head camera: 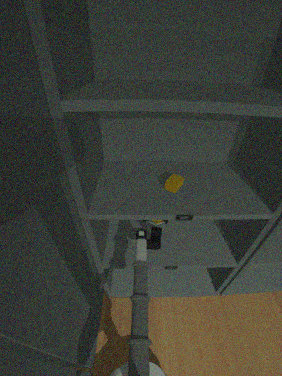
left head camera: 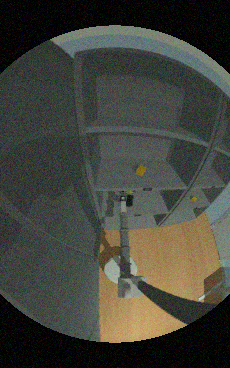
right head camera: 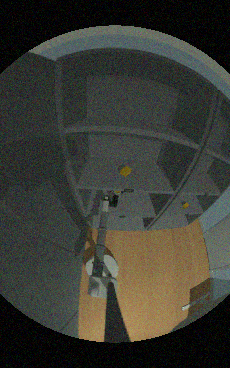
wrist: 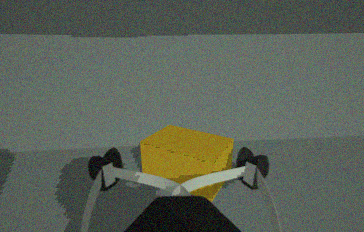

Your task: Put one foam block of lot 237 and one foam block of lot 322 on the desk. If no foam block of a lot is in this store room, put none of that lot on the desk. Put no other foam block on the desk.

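Pixels of known places: gripper, fingertip midpoint: (wrist: 179,161); robot's base, origin of the base link: (left head camera: 119,268).
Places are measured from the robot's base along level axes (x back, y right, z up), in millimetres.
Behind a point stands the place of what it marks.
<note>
A yellow foam block (wrist: 187,155) @[x -961, y 109, z 551 mm] (head camera: 158,222) @[x -950, y 123, z 528 mm] (left head camera: 130,192) (right head camera: 118,192) sits on a lower shelf, slightly turned. My gripper (wrist: 179,161) @[x -985, y 103, z 530 mm] (head camera: 155,220) @[x -985, y 103, z 530 mm] is open around its near part, with a gap on each side in the wrist view; the fingers' linkage hides its lower part. A second yellow block (head camera: 174,183) @[x -788, y 156, z 1009 mm] (left head camera: 141,170) @[x -784, y 158, z 1009 mm] (right head camera: 125,171) @[x -782, y 159, z 1008 mm] lies on the shelf above. A third yellow block (left head camera: 194,199) @[x -751, y 1133, z 548 mm] (right head camera: 186,205) @[x -755, y 1138, z 551 mm] is in a bay to the right. No lot number is readable on any block. The desk cannot be made out.
A grey shelf rack (head camera: 170,106) @[x -621, y 74, z 1404 mm] (left head camera: 78,95) @[x -615, y -250, z 1597 mm] (right head camera: 59,95) @[x -615, y -242, z 1614 mm] surrounds the arm's reach, with shelf edges above and uprights at both sides. Small dark tags (head camera: 184,217) @[x -621, y 186, z 950 mm] on the shelf edges are unreadable. A large grey panel stands close on the left. A brown object (left head camera: 215,280) (right head camera: 201,292) is at lower right.
</note>
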